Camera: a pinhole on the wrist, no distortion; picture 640 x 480 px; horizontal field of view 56.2 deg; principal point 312.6 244.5 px. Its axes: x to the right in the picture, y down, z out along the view. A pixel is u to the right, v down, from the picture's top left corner.
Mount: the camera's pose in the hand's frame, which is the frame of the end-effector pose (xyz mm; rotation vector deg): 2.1 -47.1 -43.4 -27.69 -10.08 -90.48
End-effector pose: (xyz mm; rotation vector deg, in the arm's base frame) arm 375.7 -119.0 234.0 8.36 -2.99 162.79
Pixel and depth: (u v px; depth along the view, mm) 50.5 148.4 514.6
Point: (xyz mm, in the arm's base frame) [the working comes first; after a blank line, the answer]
In the camera's frame: -225.1 -82.5 514.6

278.9 -484.2 567.2
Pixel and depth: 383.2 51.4 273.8
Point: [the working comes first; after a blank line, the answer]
In the camera's frame: 32.3 -88.2 273.8

415.1 -177.5 459.4
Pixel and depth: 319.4 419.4 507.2
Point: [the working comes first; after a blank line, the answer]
In the camera's frame: 5.8 148.0 507.2

136.9 -199.9 641.4
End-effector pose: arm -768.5 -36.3 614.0 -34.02 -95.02 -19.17
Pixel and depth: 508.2 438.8 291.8
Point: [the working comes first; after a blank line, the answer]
In the camera's frame: 95.2 94.6 291.8

-993.6 100.3 723.1
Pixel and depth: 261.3 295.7 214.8
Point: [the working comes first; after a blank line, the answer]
In the camera's frame: -18.4 18.4 214.8

-858.0 93.9 644.1
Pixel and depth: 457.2 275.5 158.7
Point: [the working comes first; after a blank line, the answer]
In the camera's frame: 38.3 8.2 158.7

-876.1 15.9 636.5
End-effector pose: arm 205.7 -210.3 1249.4 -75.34 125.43 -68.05
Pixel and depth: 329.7 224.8 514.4
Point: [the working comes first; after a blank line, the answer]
In the camera's frame: 14.7 -16.9 514.4

346.1 -458.0 889.5
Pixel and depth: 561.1 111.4 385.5
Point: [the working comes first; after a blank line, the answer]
In the camera's frame: 159.8 -85.6 385.5

468.9 -399.8 1044.3
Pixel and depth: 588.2 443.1 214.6
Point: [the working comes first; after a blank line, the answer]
In the camera's frame: 98.7 71.1 214.6

289.9 -405.6 1203.8
